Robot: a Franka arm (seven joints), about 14 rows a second.
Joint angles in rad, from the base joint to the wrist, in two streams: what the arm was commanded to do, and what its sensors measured. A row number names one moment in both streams.
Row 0, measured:
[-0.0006, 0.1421, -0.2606, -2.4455, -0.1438, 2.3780, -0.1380]
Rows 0 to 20, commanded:
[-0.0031, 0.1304, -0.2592, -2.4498, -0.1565, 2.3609, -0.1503]
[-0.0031, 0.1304, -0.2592, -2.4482, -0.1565, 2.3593, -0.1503]
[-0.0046, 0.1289, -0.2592, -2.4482, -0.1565, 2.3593, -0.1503]
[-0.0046, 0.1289, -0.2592, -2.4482, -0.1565, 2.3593, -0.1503]
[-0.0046, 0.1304, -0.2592, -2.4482, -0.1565, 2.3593, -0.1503]
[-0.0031, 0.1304, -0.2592, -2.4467, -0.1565, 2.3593, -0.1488]
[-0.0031, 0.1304, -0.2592, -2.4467, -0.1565, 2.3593, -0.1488]
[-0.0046, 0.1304, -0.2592, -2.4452, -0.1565, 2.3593, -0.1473]
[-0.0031, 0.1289, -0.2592, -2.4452, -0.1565, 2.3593, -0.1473]
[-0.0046, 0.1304, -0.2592, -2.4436, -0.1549, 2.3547, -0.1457]
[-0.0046, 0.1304, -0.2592, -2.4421, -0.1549, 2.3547, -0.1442]
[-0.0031, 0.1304, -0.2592, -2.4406, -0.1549, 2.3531, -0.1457]
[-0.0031, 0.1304, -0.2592, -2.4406, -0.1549, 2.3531, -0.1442]
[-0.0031, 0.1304, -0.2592, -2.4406, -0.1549, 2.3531, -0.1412]
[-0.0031, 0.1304, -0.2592, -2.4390, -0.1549, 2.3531, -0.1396]
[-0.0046, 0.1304, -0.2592, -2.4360, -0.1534, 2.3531, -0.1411]
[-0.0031, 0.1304, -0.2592, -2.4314, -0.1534, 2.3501, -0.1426]
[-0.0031, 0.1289, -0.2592, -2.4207, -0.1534, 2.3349, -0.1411]
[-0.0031, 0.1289, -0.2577, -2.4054, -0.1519, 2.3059, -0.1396]
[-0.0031, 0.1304, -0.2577, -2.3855, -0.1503, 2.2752, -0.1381]
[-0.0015, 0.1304, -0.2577, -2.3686, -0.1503, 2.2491, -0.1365]
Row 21, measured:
[-0.0006, 0.1412, -0.2609, -2.4060, -0.1445, 2.3121, -0.1381]
